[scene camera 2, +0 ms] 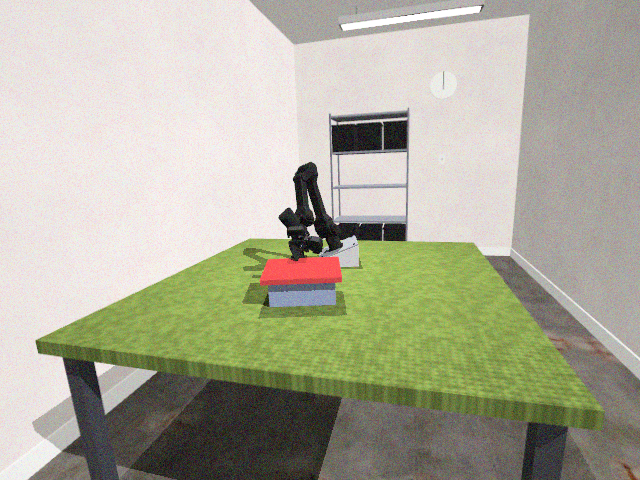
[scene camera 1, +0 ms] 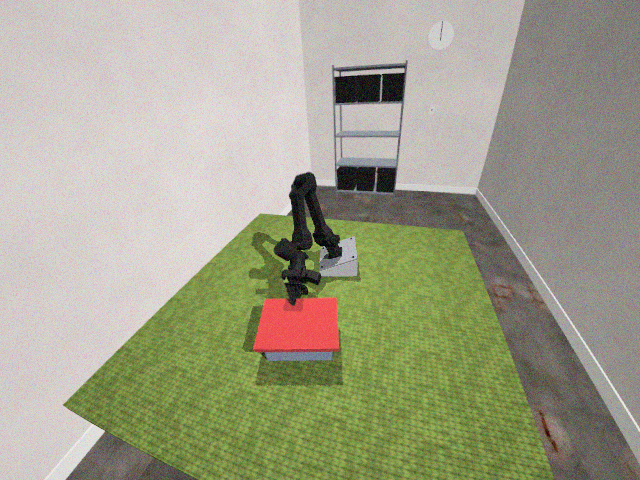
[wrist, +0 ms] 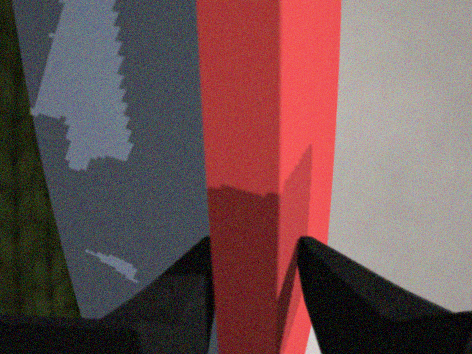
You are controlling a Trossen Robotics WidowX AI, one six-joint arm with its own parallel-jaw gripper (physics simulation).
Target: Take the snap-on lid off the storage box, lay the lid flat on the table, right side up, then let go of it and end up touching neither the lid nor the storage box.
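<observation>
The red lid (scene camera 1: 299, 325) (scene camera 2: 302, 270) (wrist: 242, 125) lies right side up over the blue-grey storage box (scene camera 1: 299, 355) (scene camera 2: 302, 297) (wrist: 165, 125). Whether its far edge is slightly lifted is too small to tell. My gripper (scene camera 1: 293, 299) (scene camera 2: 297, 257) (wrist: 257, 248) is at the lid's far edge, towards the arm's base. In the wrist view the left finger stands against the lower side of the rim, beside the box wall, and the right finger is over the lid's top face. The fingers are shut on the lid's rim. The lower fingertip is hidden in the scene views.
The box stands on the green table top (scene camera 1: 413, 361) (scene camera 2: 413, 320). The arm's grey wedge-shaped base (scene camera 1: 338, 267) (scene camera 2: 351, 254) stands behind it, a little to the right. A shelf rack (scene camera 1: 367, 133) (scene camera 2: 369, 186) stands by the far wall, beyond the table.
</observation>
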